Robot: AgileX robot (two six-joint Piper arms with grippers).
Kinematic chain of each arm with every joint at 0, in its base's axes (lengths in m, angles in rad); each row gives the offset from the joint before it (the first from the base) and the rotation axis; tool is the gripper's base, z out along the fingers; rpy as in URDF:
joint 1: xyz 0 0 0.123 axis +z
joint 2: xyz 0 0 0 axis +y
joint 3: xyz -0.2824 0 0.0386 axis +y
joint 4: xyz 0.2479 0 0.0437 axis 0.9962 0 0.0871
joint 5: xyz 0 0 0 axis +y
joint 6: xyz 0.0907 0 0.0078 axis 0.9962 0 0.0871
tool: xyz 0 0 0 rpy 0 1.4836 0
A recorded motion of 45 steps. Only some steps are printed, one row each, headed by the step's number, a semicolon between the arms.
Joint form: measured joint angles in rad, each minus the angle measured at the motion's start. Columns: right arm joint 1, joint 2, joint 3, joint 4, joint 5, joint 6; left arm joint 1, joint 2, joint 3, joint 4, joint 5, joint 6.
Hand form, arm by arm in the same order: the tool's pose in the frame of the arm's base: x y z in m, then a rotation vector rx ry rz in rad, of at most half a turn. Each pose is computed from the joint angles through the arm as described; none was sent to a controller.
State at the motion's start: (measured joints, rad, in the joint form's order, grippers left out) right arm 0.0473 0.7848 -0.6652 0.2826 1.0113 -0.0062; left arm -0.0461 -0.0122 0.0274 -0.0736 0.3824 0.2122
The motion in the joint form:
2: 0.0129 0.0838 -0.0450 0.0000 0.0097 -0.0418; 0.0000 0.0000 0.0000 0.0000 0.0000 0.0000
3: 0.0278 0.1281 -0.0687 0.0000 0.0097 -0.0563; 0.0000 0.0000 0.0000 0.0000 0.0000 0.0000
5: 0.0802 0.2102 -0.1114 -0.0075 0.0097 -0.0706; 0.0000 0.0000 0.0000 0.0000 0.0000 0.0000
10: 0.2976 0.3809 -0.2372 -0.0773 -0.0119 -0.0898; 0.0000 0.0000 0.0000 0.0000 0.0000 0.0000
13: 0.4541 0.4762 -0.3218 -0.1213 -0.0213 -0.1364; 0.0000 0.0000 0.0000 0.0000 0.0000 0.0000
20: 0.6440 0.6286 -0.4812 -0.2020 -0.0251 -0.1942; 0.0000 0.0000 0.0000 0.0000 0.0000 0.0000
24: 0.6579 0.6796 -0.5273 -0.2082 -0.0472 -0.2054; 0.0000 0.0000 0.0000 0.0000 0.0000 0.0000
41: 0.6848 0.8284 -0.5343 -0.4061 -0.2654 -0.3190; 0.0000 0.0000 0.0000 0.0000 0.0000 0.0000
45: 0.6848 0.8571 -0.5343 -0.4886 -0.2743 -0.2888; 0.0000 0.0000 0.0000 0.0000 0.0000 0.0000
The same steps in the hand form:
2: 0.1392 0.0301 0.2898 -0.0248 2.6434 0.3721; 0.0522 -0.0049 0.1702 0.1971 1.8700 0.0413
3: 0.1480 0.0329 0.2903 -0.0607 2.6633 0.3728; 0.0522 -0.0049 0.1702 0.1971 1.8700 0.0413
5: 0.1633 0.0422 0.2895 -0.1487 2.7039 0.3753; 0.0522 -0.0049 0.1702 0.1971 1.8700 0.0413
10: 0.1925 0.0857 0.2930 -0.4990 2.7097 0.3356; 0.0522 -0.0049 0.1702 0.1971 1.8700 0.0413
13: 0.2012 0.1242 0.2956 -0.7938 2.6491 0.3063; 0.0522 -0.0049 0.1702 0.1971 1.8700 0.0413
20: 0.2120 0.1834 0.3012 -1.1508 2.5059 0.2396; 0.0522 -0.0049 0.1702 0.1971 1.8700 0.0413
24: 0.2219 0.1962 0.3005 -1.1762 2.4744 0.2366; 0.0522 -0.0049 0.1702 0.1971 1.8700 0.0413
41: 0.2570 0.2207 0.2643 -1.4061 2.2261 -0.0026; 0.0522 -0.0049 0.1702 0.1971 1.8700 0.0413
45: 0.2639 0.2203 0.2557 -1.4302 2.2162 -0.0873; 0.0522 -0.0049 0.1702 0.1971 1.8700 0.0413

